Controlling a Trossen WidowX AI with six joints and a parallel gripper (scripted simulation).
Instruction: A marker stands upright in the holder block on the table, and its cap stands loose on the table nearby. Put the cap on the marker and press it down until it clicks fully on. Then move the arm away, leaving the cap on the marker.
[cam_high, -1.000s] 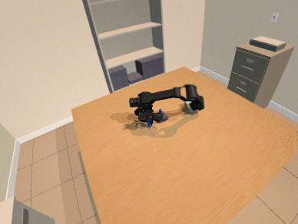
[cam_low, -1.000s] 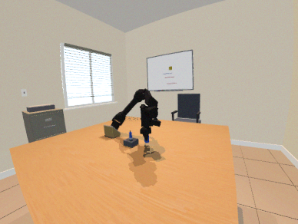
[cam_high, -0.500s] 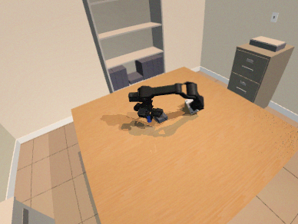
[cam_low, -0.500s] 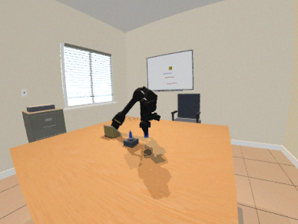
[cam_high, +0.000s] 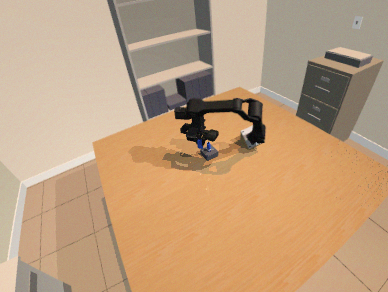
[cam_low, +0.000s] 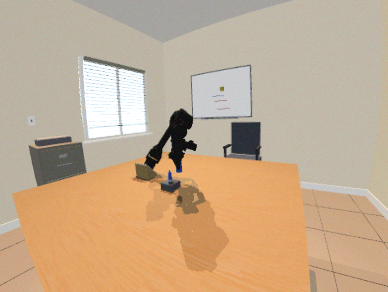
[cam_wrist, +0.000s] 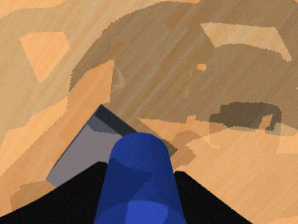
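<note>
My gripper tip is 9 cm above the holder block and 6 cm past it. From my gripper tip the other things lie so: blue cap 1 cm above.
</note>
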